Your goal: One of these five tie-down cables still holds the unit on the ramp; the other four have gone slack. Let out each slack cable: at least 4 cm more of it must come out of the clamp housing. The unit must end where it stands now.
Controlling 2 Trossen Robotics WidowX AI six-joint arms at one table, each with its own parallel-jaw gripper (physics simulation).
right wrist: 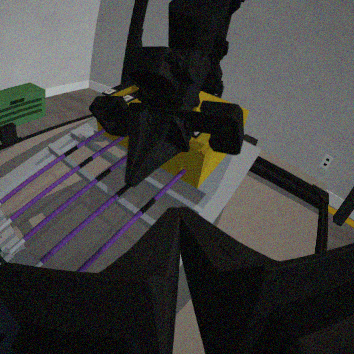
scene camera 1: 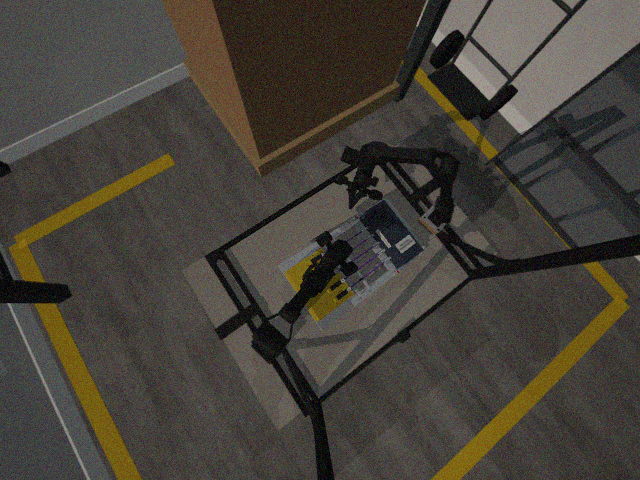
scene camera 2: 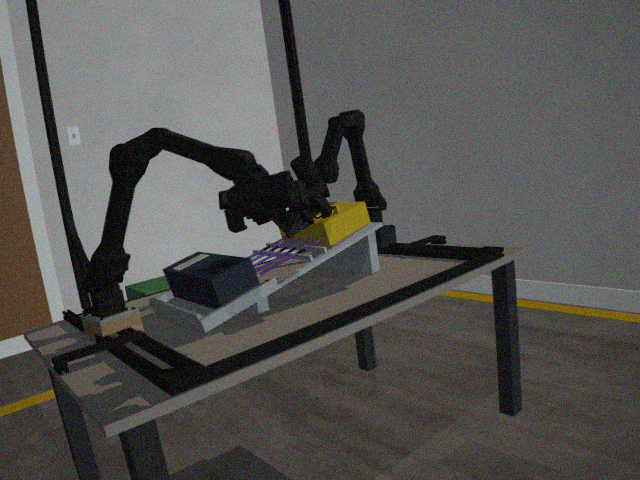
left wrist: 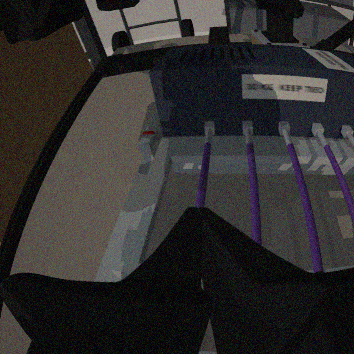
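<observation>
The dark blue unit (scene camera 1: pixel 391 233) (scene camera 2: pixel 210 278) (left wrist: pixel 211 91) sits at the low end of the grey ramp (scene camera 2: pixel 328 267) (right wrist: pixel 230 182). Five purple cables (scene camera 1: pixel 366 245) (scene camera 2: pixel 280 250) (left wrist: pixel 253 189) (right wrist: pixel 70 201) run from it up to the yellow clamp housing (scene camera 1: pixel 324 305) (scene camera 2: pixel 342 221) (right wrist: pixel 198 159). My left gripper (scene camera 1: pixel 344 252) (left wrist: pixel 195 216) (right wrist: pixel 128 184) is shut and empty. Its tip is down over the leftmost cable in the left wrist view, close below the housing. My right gripper (scene camera 1: pixel 352 204) (right wrist: pixel 177 216) is shut and empty. It hovers beside the ramp's edge, off the cables.
The ramp stands on a table with a black frame (scene camera 1: pixel 280 214) (scene camera 2: pixel 347 314). A tall brown crate (scene camera 1: pixel 304 71) and a hand truck (scene camera 1: pixel 461 86) stand behind the table. A green box (scene camera 2: pixel 147 287) (right wrist: pixel 21 103) lies beyond the unit. A black pole (scene camera 2: pixel 294 95) rises behind the housing.
</observation>
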